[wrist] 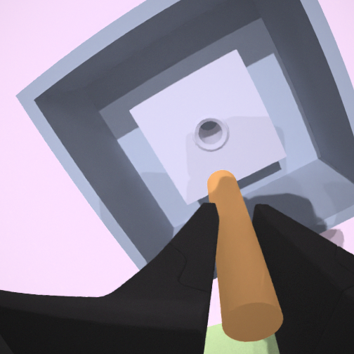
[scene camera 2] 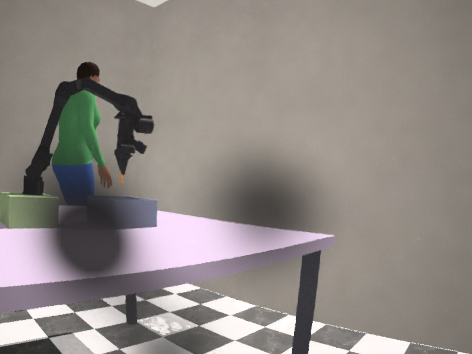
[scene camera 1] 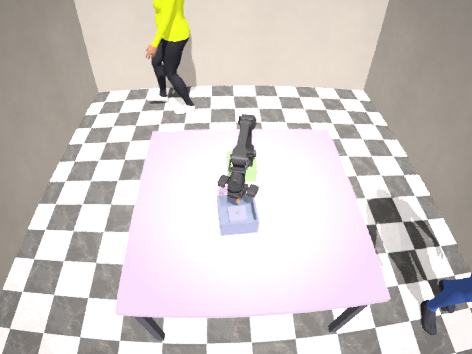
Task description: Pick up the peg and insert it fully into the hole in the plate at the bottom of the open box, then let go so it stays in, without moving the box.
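Pixels of known places: gripper, between the fingertips: (scene camera 2: 122,174); arm's base, origin of its link: (scene camera 2: 32,194).
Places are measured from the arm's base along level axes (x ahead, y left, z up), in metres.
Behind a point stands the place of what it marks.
Note:
An orange peg (scene camera 1: 238,201) @(x 0.333, y -0.051, z 0.057 m) (scene camera 2: 121,179) @(x 0.324, y -0.060, z 0.067 m) (wrist: 243,250) is held between the fingers of my gripper (scene camera 2: 123,173) @(x 0.331, y -0.056, z 0.084 m) (wrist: 233,215), which is shut on it. In scene camera 2 the peg points down, its lower end a little above the rim of the open box. The blue-grey open box (scene camera 1: 239,229) @(x 0.426, y -0.043, z -0.053 m) (scene camera 2: 131,214) @(x 0.321, y -0.152, z -0.048 m) (wrist: 75,145) stands on the table. The pale square plate (scene camera 1: 231,214) @(x 0.342, y -0.085, z -0.040 m) (wrist: 170,115) lies at its bottom, with a round raised-rim hole (wrist: 211,134) near its middle. In the wrist view the peg's far end shows below the hole, over the plate's near edge, not lined up with it.
A green block (scene camera 1: 251,173) @(x 0.059, y 0.025, z -0.027 m) (scene camera 2: 31,211) @(x -0.028, y -0.115, z -0.045 m) (wrist: 240,342) stands near the arm's base, behind the box. The pink table (scene camera 1: 180,260) @(x 0.590, y -0.328, z -0.097 m) (scene camera 2: 200,250) @(x 0.306, y -0.532, z -0.097 m) carries both. Dark blurred spots cover parts of the scene camera 2 view. People stand on the floor around the table.

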